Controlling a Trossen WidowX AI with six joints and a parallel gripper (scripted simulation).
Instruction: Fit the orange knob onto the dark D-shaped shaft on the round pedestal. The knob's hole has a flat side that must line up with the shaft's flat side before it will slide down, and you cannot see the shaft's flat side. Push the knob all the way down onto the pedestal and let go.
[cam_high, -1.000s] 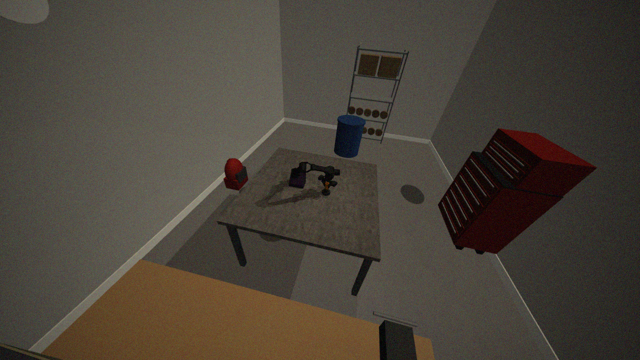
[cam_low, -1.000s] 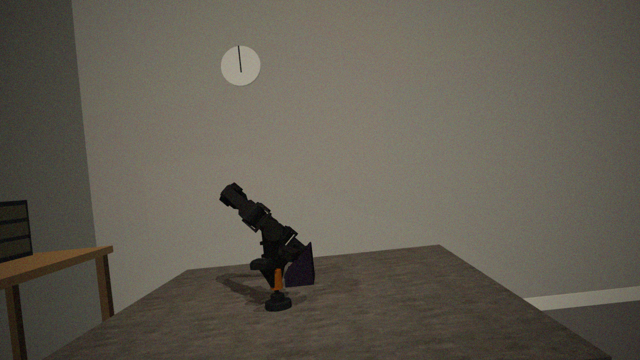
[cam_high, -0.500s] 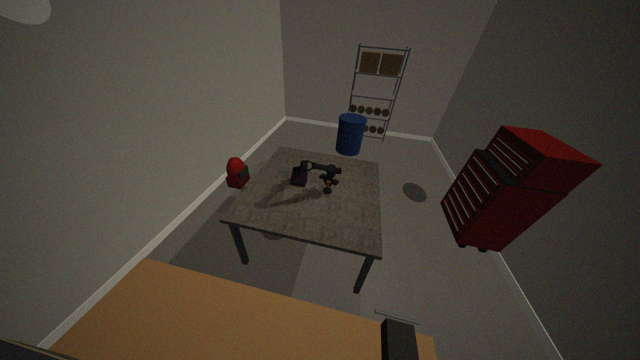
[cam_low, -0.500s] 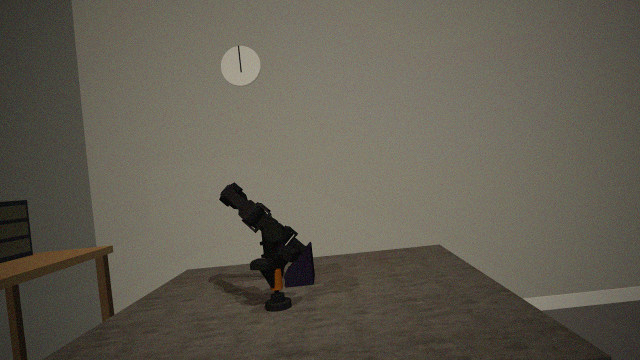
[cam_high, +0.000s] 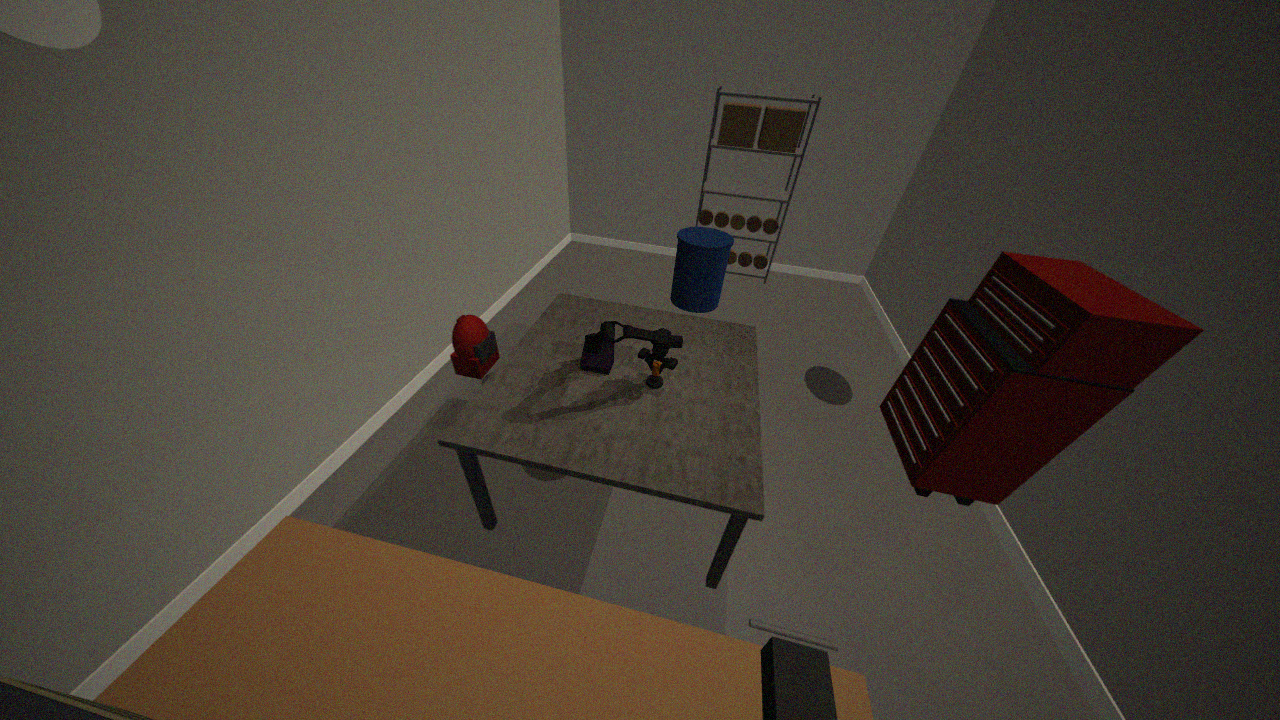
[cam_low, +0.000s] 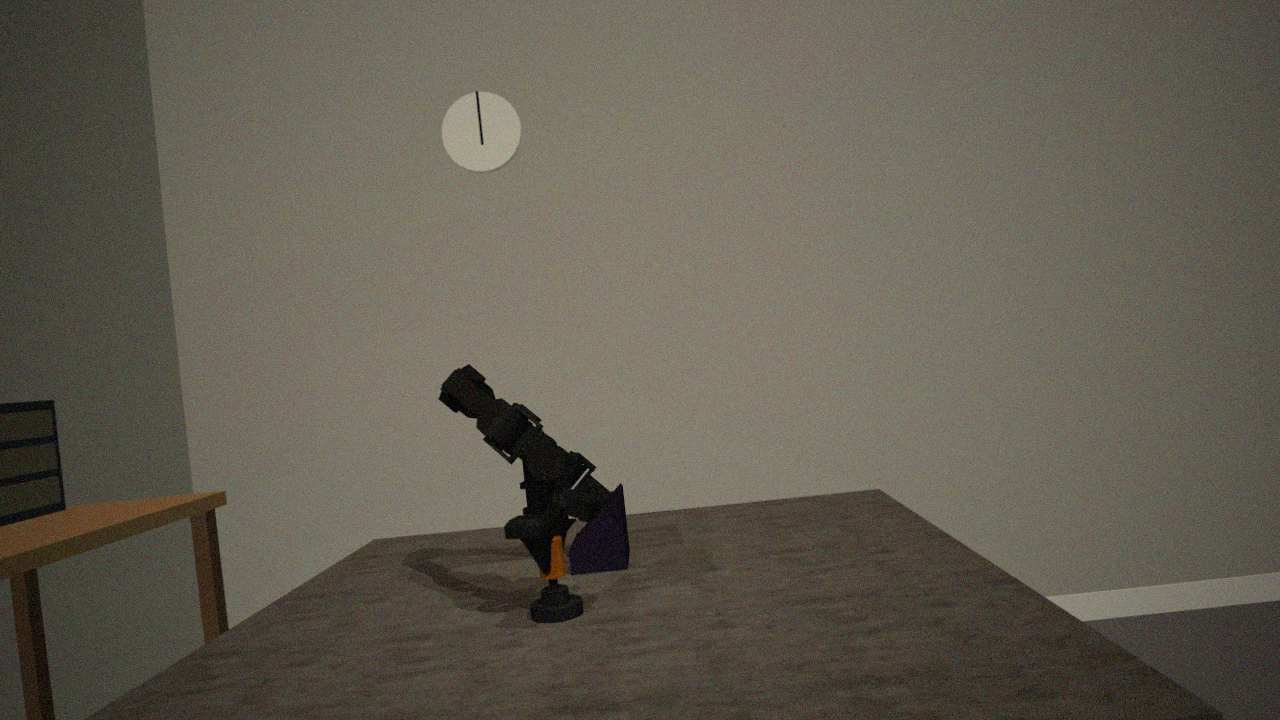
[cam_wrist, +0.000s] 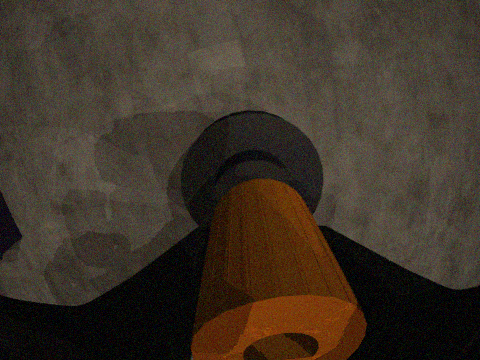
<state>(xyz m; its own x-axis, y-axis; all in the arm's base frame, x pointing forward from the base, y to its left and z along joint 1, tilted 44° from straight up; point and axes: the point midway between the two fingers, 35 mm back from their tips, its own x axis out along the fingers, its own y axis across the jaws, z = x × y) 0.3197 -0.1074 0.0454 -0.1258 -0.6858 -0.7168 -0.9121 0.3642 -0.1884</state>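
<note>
My gripper tip is 20 mm below the orange knob. The rest, counted from my gripper tip: dark round pedestal 40 mm below.
</note>
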